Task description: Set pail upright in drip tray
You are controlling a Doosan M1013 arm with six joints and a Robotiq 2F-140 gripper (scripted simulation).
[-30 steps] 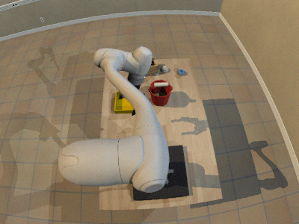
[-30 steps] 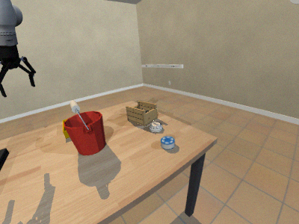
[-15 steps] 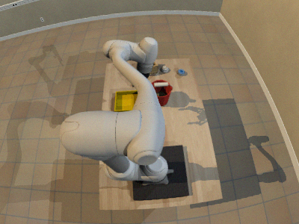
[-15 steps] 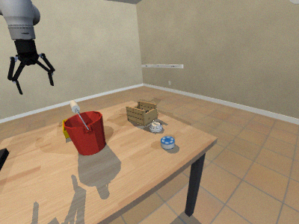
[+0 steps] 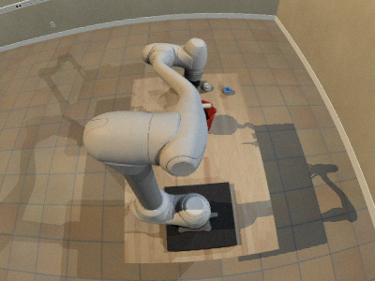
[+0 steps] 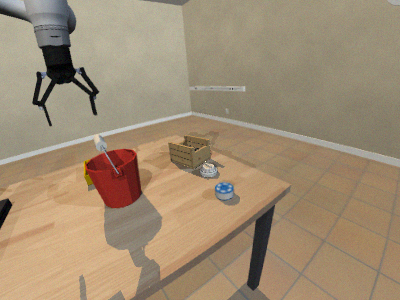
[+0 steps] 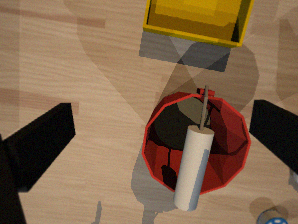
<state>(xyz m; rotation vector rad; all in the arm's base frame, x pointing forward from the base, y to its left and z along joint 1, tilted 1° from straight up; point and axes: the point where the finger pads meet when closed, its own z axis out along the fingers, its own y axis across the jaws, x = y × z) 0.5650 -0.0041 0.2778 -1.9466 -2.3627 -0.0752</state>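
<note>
The white cylindrical grip is 12 cm below my hand, 8 cm to the right of it and 7 cm ahead of it. From my hand the other things lie so: yellow drip tray 30 cm below, 21 cm to the left, 6 cm ahead; then wooden crate 44 cm ahead, 27 cm below, 1 cm to the left; then red pail 18 cm below, 8 cm to the right, 7 cm ahead.
</note>
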